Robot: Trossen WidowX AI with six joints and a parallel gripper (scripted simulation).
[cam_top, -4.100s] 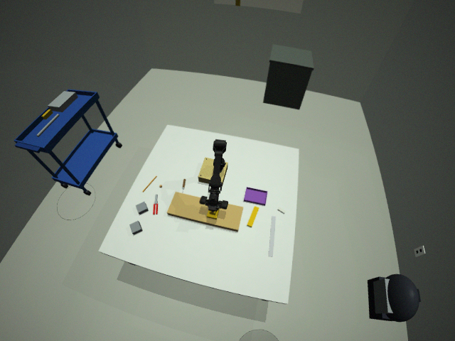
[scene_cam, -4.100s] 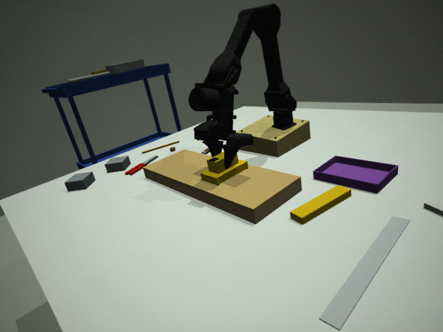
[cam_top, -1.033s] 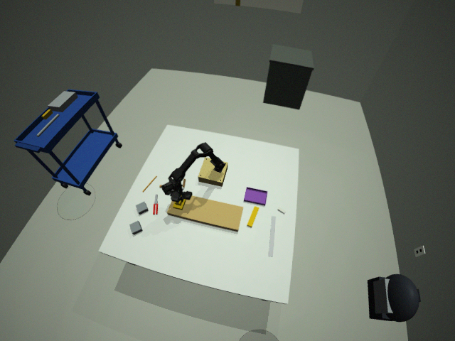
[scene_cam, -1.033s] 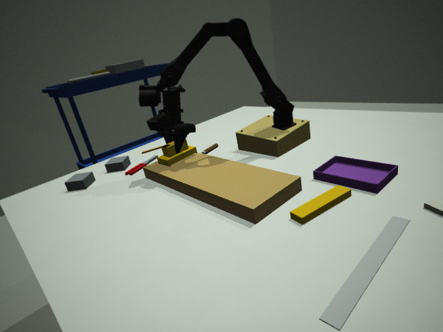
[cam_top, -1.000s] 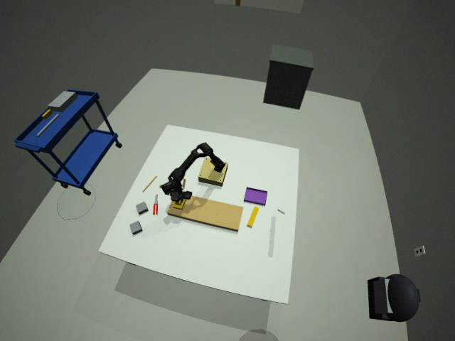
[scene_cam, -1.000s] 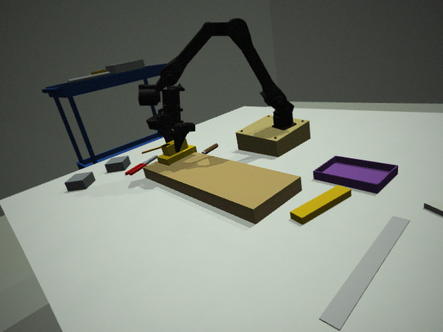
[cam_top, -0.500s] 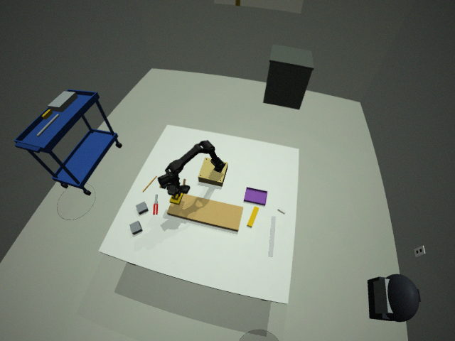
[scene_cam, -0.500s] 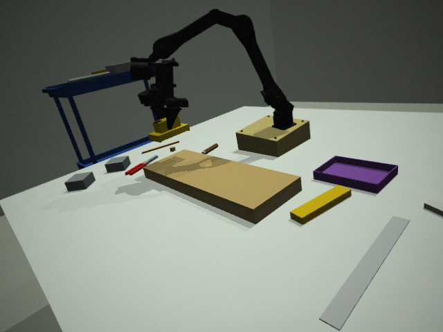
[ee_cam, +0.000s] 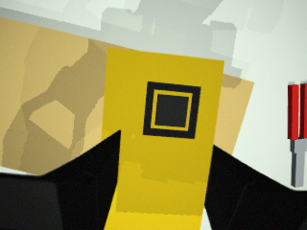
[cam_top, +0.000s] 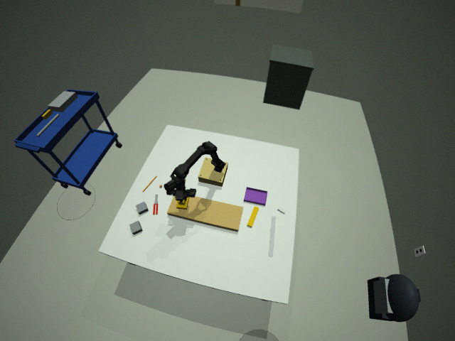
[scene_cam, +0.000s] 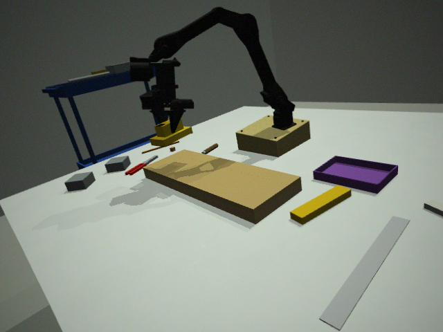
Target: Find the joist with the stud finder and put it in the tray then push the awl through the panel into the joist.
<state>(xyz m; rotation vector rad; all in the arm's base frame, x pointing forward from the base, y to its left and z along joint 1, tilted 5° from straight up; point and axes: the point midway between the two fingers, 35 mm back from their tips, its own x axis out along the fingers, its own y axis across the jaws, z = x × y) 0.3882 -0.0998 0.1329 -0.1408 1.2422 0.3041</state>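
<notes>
Right now the purple tray is 430 mm to the left of my gripper tip, 310 mm behind it and 140 mm below it. Also, from my gripper tip: awl (170 mm behind, 150 mm below, 110 mm to the right); then yellow stud finder (20 mm above, 10 mm ahead); then thin wooden stick (380 mm to the right, 150 mm below, 80 mm behind).
</notes>
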